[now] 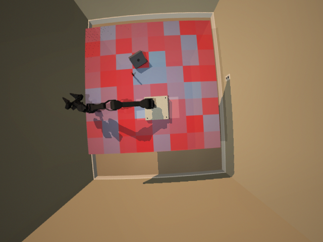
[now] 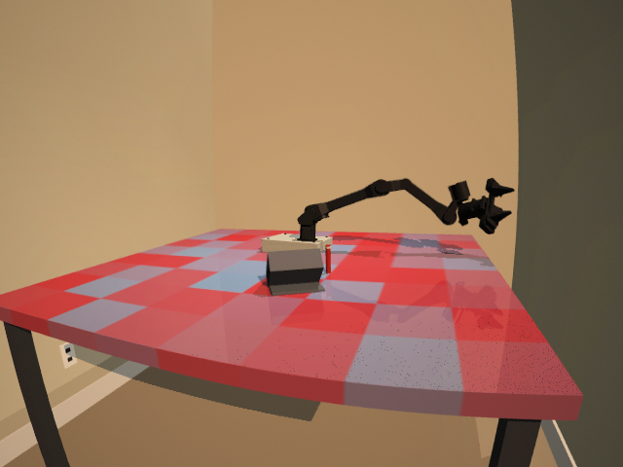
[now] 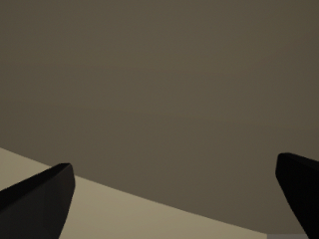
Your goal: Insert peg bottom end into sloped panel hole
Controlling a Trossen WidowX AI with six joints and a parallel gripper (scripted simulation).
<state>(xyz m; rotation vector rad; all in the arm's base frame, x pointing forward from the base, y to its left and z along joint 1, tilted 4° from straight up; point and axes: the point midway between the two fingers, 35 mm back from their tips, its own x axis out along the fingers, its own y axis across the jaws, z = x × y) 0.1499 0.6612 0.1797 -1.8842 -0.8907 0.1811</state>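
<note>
Now: the red peg 560 mm to the right of my gripper tip, 140 mm below it and 140 mm ahead of it. Round my gripper tip: dark sloped panel 630 mm to the right, 270 mm ahead, 160 mm below.
</note>
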